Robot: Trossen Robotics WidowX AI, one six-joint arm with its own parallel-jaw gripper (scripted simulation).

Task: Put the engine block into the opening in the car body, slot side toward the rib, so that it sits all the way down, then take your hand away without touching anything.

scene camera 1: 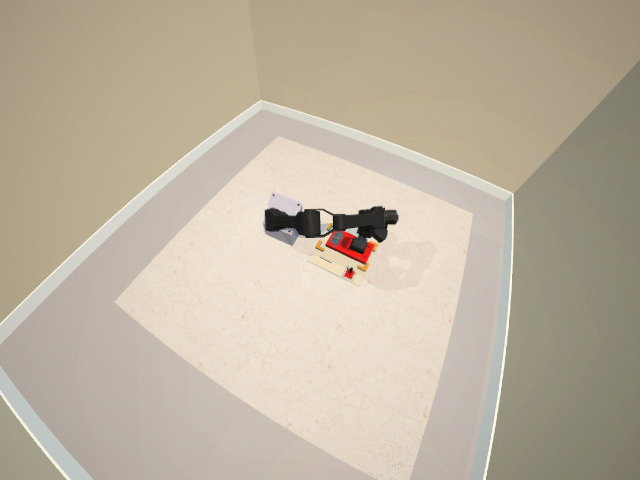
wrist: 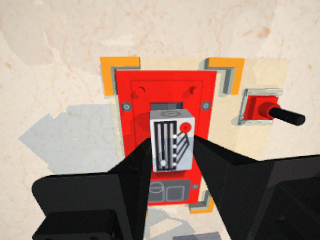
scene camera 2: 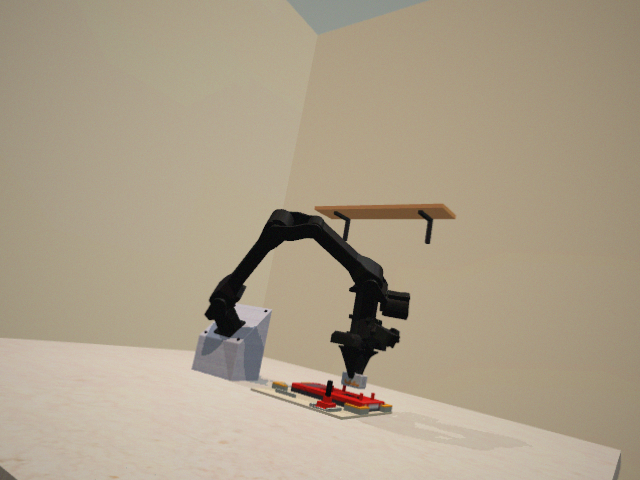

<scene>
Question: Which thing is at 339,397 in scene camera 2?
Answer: A red car body.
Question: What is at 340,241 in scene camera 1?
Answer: A red car body.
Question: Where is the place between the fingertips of my gripper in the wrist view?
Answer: At 171,141
</scene>
